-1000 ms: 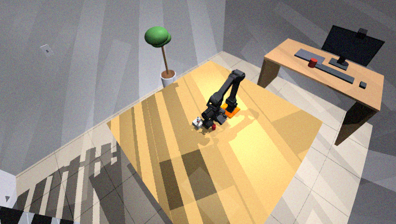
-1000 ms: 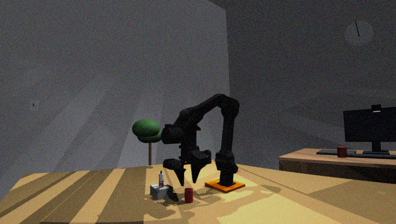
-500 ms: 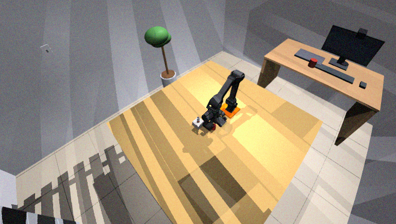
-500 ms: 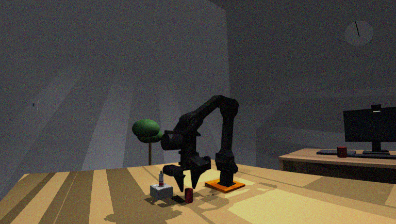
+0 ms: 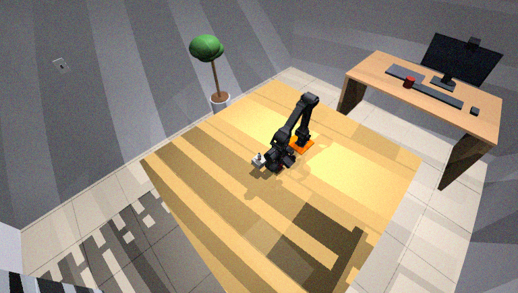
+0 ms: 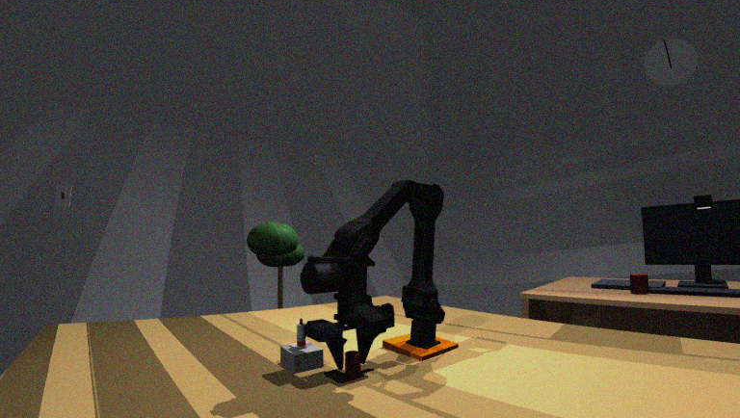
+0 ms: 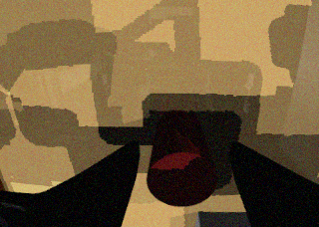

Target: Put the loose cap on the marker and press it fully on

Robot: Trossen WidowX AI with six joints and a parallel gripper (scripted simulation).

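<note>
The red marker cap is right at my gripper tip. Also, from my gripper tip: grey holder block: 12 cm to the right, 4 cm ahead.
</note>
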